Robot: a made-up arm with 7 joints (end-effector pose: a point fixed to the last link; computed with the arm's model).
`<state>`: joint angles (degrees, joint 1 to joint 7).
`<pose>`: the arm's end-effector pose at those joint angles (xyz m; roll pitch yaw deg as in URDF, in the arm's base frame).
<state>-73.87 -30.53 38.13 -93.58 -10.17 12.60 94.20</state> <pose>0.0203 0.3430 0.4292 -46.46 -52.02 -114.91</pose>
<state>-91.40 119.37 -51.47 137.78 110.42 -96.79 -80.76</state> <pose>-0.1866 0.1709 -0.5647 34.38 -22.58 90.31</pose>
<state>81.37 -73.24 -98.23 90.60 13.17 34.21 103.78</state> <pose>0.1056 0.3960 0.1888 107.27 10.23 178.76</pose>
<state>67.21 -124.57 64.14 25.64 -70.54 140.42 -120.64</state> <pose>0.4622 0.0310 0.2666 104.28 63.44 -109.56</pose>
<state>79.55 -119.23 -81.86 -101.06 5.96 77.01 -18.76</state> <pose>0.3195 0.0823 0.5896 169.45 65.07 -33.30</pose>
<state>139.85 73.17 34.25 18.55 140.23 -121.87 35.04</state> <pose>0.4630 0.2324 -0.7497 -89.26 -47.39 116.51</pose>
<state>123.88 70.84 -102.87 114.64 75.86 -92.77 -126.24</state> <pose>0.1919 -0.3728 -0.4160 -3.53 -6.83 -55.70</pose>
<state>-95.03 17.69 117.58 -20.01 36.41 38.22 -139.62</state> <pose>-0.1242 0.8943 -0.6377 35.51 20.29 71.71</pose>
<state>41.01 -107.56 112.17 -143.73 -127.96 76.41 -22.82</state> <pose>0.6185 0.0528 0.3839 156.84 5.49 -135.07</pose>
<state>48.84 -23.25 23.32 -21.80 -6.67 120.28 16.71</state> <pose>-0.3211 -0.5872 0.0580 18.31 -37.52 133.23</pose>
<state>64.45 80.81 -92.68 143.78 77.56 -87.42 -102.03</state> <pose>-0.1232 -0.2678 -0.2704 -18.35 -49.40 -100.68</pose>
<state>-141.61 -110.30 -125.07 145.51 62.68 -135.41 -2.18</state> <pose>-0.2666 -0.1539 -0.2071 -2.21 24.99 19.85</pose>
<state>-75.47 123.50 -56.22 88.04 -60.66 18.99 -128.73</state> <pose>-0.5490 -0.2349 -0.4065 -80.28 -39.20 -118.97</pose>
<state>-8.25 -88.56 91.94 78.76 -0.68 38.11 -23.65</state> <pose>-0.2362 0.0974 0.1310 77.74 -25.72 15.62</pose>
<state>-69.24 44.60 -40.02 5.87 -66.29 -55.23 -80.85</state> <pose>-0.4162 0.0947 -0.6936 22.18 -30.70 -84.60</pose>
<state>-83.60 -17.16 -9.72 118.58 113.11 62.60 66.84</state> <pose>-0.2997 -0.0275 0.0860 93.32 22.31 69.63</pose>
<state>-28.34 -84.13 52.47 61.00 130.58 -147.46 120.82</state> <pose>-0.1732 -0.2884 0.3231 -40.44 -2.44 72.16</pose>
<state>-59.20 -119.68 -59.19 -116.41 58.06 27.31 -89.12</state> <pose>0.2808 0.1514 0.4848 -104.71 -7.22 125.42</pose>
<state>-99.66 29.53 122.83 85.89 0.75 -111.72 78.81</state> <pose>0.0567 0.0652 -0.5573 103.45 25.41 -160.16</pose>
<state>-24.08 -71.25 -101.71 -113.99 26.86 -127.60 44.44</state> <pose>-0.4570 -0.0834 0.1519 87.86 -18.35 104.28</pose>
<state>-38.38 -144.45 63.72 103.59 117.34 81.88 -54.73</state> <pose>-0.2608 -0.4365 -0.0170 -45.53 -48.48 -134.65</pose>
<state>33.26 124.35 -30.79 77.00 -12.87 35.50 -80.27</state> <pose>0.5152 -0.5036 -0.4371 -106.75 -32.92 22.19</pose>
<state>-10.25 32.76 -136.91 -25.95 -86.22 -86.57 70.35</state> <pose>-0.6177 -0.0588 -0.4001 -130.34 40.47 171.51</pose>
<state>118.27 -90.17 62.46 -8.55 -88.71 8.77 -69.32</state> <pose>0.1152 -0.1105 0.3697 -25.52 70.21 40.49</pose>
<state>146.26 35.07 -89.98 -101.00 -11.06 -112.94 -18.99</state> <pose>0.3476 0.2212 -0.6435 141.00 56.60 11.36</pose>
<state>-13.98 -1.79 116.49 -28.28 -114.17 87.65 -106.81</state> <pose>-0.6339 0.1061 -0.4133 24.40 52.15 -17.91</pose>
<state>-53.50 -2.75 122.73 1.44 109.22 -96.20 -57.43</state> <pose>-0.7596 0.4418 -0.1808 147.61 37.50 125.04</pose>
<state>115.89 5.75 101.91 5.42 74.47 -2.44 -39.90</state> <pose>0.6385 -0.6494 -0.4870 76.49 -4.38 -129.35</pose>
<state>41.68 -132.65 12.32 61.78 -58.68 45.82 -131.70</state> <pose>0.4326 -0.3314 0.2095 98.84 -3.09 -155.12</pose>
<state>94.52 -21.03 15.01 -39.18 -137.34 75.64 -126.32</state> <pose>0.5084 -0.6044 0.1586 -67.60 -10.67 17.81</pose>
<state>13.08 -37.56 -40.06 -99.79 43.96 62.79 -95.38</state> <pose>-0.7398 0.1129 0.1041 -154.80 54.26 -178.10</pose>
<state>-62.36 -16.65 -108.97 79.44 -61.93 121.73 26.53</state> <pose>-0.2515 0.0554 0.1564 53.94 -47.09 121.22</pose>
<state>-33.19 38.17 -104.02 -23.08 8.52 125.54 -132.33</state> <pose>-0.6840 0.2482 -0.3609 -143.65 -40.01 -159.52</pose>
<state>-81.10 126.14 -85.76 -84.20 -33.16 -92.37 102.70</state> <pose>-0.0519 -0.7267 -0.5150 -31.96 -24.74 -9.90</pose>
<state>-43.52 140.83 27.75 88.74 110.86 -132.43 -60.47</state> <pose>-0.0625 -0.8116 -0.4265 94.46 -2.74 -157.78</pose>
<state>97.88 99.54 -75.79 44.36 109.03 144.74 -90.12</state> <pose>0.3502 -0.2999 -0.8690 103.76 51.78 -96.34</pose>
